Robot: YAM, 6 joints.
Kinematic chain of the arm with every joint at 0, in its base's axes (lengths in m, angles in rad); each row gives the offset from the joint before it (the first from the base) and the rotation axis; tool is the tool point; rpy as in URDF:
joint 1: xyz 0 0 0.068 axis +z
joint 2: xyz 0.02 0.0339 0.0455 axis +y
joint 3: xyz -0.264 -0.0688 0 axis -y
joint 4: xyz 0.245 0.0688 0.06 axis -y
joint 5: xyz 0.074 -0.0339 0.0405 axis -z
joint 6: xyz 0.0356 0 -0.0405 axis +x
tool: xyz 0 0 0 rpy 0 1.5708 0
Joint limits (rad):
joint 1: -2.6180..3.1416
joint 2: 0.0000..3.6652
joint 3: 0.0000..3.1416
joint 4: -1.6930..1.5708
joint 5: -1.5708..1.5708
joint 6: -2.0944..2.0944
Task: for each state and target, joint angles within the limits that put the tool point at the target. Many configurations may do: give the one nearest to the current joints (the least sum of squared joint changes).
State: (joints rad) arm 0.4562 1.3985 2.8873 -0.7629 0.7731 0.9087
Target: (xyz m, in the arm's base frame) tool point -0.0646 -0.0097 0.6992
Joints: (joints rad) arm -0.1034 1.3297 2.9703 -0.6367 0.4762 0.9087
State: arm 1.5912 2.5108 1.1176 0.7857 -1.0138 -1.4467
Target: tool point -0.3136 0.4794 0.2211
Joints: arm 2.1041 2.5185 2.0005 0.7517 -0.8323 -1.4467
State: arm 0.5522 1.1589 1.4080 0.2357 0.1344 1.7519
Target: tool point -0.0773 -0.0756 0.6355
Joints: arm 0.7130 0.6950 1.7843 0.3476 0.1870 1.7519
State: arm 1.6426 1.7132 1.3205 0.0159 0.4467 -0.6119
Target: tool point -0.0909 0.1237 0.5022
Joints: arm 2.2814 0.8708 1.2773 -0.0770 0.3377 -0.6119
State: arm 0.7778 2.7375 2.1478 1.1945 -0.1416 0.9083
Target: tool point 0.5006 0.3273 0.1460
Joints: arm 0.5716 2.8202 2.1649 1.1388 -0.1262 0.9083
